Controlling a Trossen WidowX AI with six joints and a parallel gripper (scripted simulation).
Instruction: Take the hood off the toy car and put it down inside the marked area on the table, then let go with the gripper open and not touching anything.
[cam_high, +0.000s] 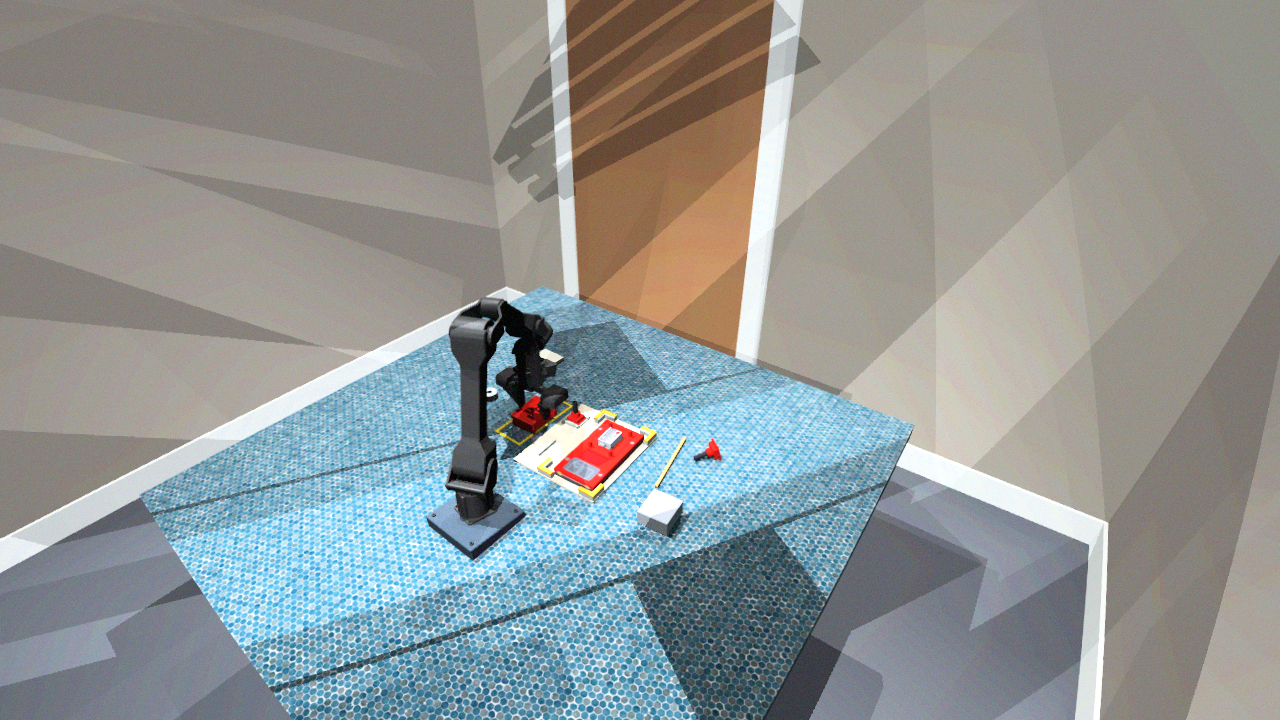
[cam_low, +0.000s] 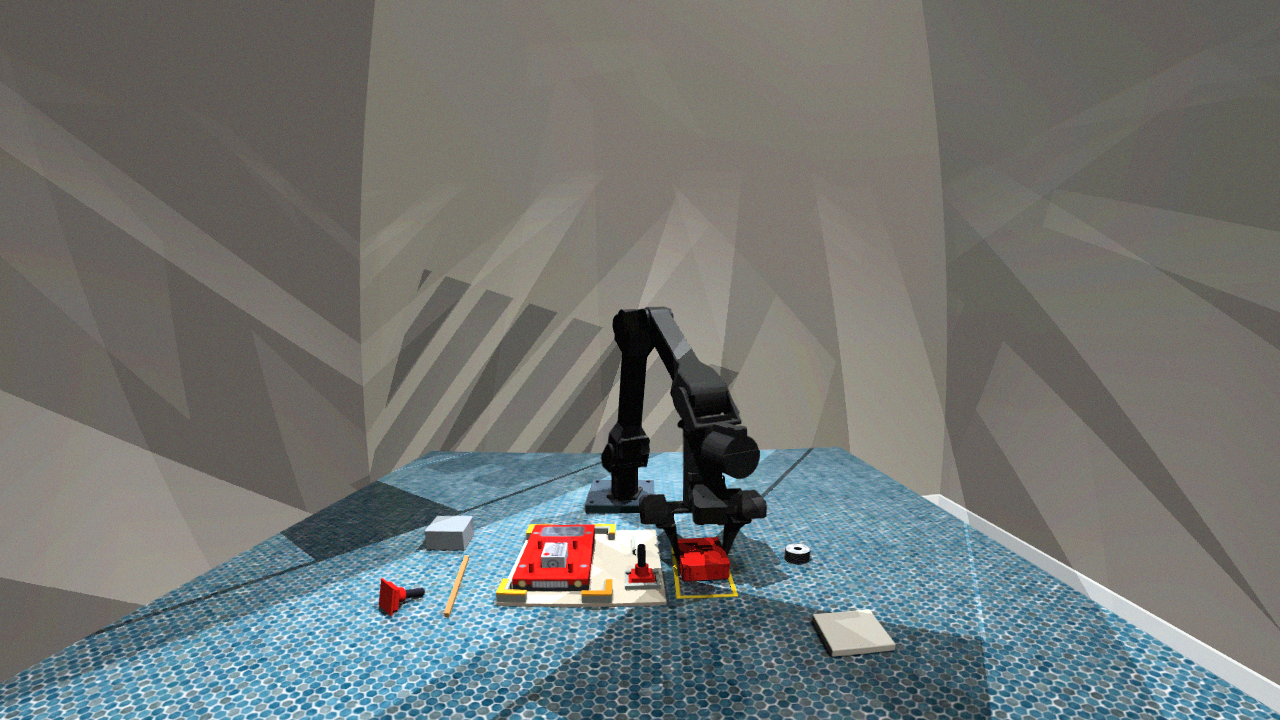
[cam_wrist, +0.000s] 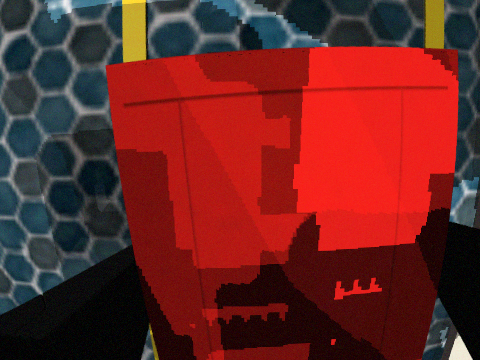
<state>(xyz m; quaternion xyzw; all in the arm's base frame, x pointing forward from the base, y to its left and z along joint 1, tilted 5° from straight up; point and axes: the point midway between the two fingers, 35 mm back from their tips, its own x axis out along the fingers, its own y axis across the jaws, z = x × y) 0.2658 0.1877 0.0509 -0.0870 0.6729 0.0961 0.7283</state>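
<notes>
My gripper tip is now right at the red hood. From my gripper tip the other things lie so: tile: 17 cm ahead, 20 cm to the left, 1 cm below; black ring: 4 cm behind, 15 cm to the left; wooden stick: 14 cm ahead, 34 cm to the right, 1 cm below.
</notes>
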